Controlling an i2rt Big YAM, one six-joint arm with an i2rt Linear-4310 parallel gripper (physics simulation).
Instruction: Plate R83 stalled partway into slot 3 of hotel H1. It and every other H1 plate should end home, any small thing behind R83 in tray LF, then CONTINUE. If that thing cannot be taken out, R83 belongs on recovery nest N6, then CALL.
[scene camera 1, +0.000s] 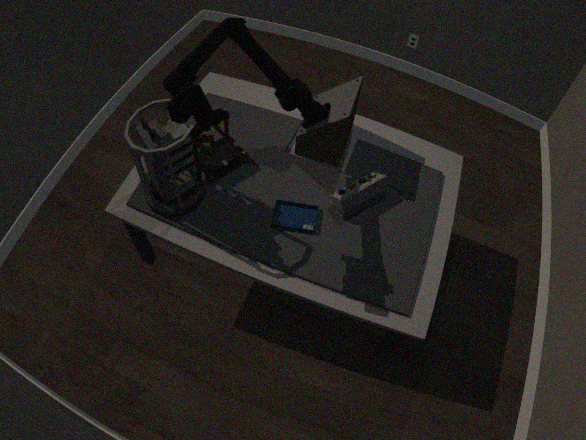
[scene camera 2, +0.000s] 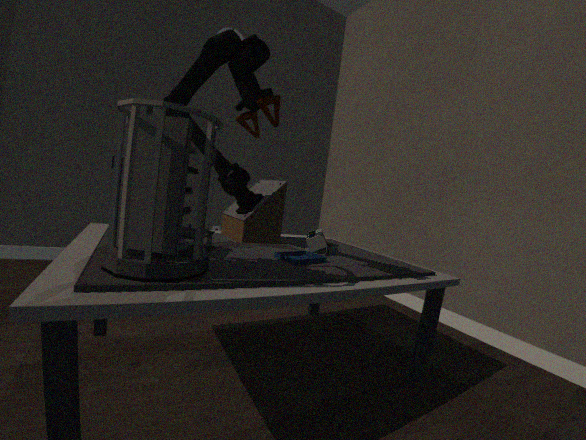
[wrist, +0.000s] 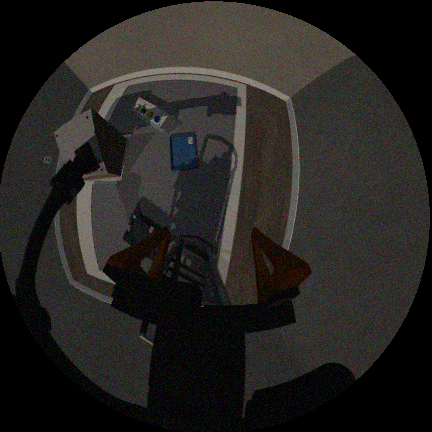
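Seen in the pictures: gripper, fingertip midpoint: (scene camera 1: 220, 146) (scene camera 2: 266, 132) (wrist: 209, 231); arm's base, origin of the base link: (scene camera 1: 317, 116) (scene camera 2: 250, 205) (wrist: 87, 157).
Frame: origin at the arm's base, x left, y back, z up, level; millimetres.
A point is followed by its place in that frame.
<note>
Hotel H1 seems to be the tall round cage (scene camera 1: 159, 149) @(z 219, x -417, y -469 mm) (scene camera 2: 127, 185) @(z 42, x -558, y -442 mm) at the table's left end; pale pieces show inside its top in scene camera 1. Plate R83, slot 3 and any small thing behind the plate cannot be made out in the dark. My gripper (scene camera 1: 220, 144) @(z 226, x -230, y -425 mm) (scene camera 2: 267, 130) @(z 226, x -230, y -425 mm) (wrist: 209, 231) @(z 226, x -230, y -425 mm) is open and empty, its orange fingers wide apart, high above the table beside the cage's upper part. A blue tray (scene camera 1: 295, 216) @(z -149, x 5, y -370 mm) (scene camera 2: 302, 257) @(z -149, x 31, y -354 mm) (wrist: 184, 152) @(z -149, x -1, y -381 mm) with a small white label lies flat mid-table; whether it is LF cannot be read. Nest N6 cannot be identified.
A low dark fixture (scene camera 1: 227, 162) @(z -94, x -289, y -238 mm) (wrist: 142, 225) @(z -91, x -282, y -211 mm) stands beside the cage. A pale box with coloured buttons (scene camera 1: 367, 194) @(z -95, x 243, y -244 mm) (scene camera 2: 317, 241) @(z -100, x 141, y -307 mm) (wrist: 162, 123) @(z -97, x 123, y -290 mm) stands beyond the tray. The arm's wedge-shaped base (scene camera 1: 322, 141) @(z -43, x 39, y -85 mm) (scene camera 2: 265, 217) @(z -42, x 32, y -85 mm) (wrist: 112, 145) @(z -62, x 47, y -86 mm) stands at the back edge. Shadows cross the grey mat.
</note>
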